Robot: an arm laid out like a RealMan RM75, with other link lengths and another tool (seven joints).
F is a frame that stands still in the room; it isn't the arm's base.
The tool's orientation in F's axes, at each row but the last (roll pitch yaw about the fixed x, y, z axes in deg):
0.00, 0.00, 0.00
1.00, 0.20, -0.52
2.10, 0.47, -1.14
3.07, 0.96, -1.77
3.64, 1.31, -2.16
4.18, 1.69, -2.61
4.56, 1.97, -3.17
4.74, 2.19, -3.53
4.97, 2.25, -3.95
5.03, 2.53, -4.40
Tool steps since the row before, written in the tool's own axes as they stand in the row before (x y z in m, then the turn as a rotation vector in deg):
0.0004, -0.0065, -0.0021, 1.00, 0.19, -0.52
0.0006, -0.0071, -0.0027, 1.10, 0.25, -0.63
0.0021, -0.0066, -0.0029, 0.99, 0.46, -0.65
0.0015, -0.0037, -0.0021, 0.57, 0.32, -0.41
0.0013, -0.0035, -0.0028, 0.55, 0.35, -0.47
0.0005, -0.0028, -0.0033, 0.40, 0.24, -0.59
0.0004, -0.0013, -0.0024, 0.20, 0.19, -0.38
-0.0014, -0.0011, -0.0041, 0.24, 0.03, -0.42
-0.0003, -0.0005, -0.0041, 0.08, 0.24, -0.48
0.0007, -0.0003, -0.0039, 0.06, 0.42, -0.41
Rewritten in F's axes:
0.0004, -0.0065, -0.0021, 1.00, 0.19, -0.52
0.0005, -0.0071, -0.0028, 1.10, 0.25, -0.63
0.0019, -0.0065, -0.0032, 0.99, 0.46, -0.64
0.0013, -0.0036, -0.0023, 0.57, 0.32, -0.40
0.0011, -0.0034, -0.0030, 0.55, 0.36, -0.46
0.0003, -0.0026, -0.0035, 0.40, 0.26, -0.58
0.0003, -0.0011, -0.0025, 0.20, 0.21, -0.37
-0.0016, -0.0007, -0.0041, 0.23, 0.05, -0.42
-0.0005, -0.0001, -0.0041, 0.08, 0.28, -0.46
0.0005, 0.0000, -0.0039, 0.08, 0.45, -0.37

